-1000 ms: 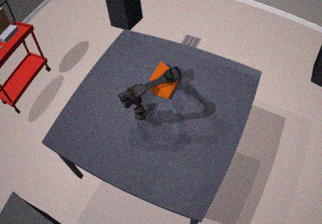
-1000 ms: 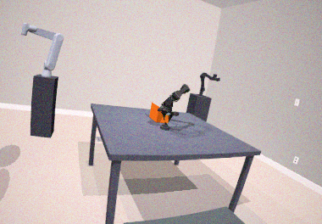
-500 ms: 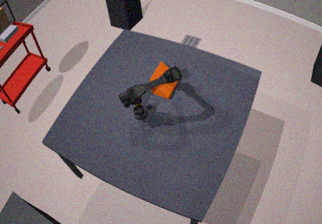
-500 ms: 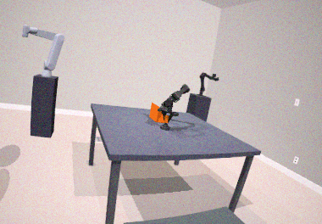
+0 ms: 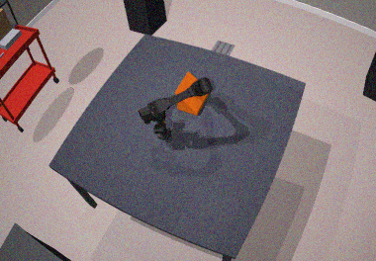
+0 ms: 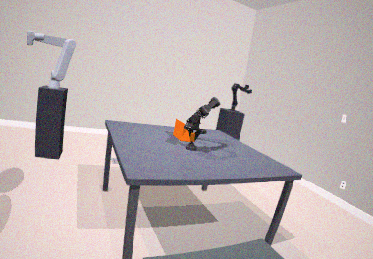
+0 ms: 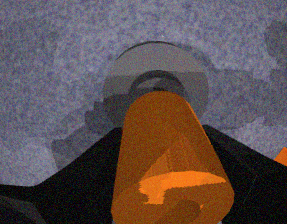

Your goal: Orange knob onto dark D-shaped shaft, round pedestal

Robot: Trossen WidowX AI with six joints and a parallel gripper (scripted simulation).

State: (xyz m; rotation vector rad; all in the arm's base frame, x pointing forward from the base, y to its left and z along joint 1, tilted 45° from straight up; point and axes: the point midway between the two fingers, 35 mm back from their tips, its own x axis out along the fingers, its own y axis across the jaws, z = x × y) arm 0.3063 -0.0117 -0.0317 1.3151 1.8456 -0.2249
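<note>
Right now the orange knob is 20 mm above my gripper tip. The rest, counted from my gripper tip: round pedestal (40 mm below).
</note>
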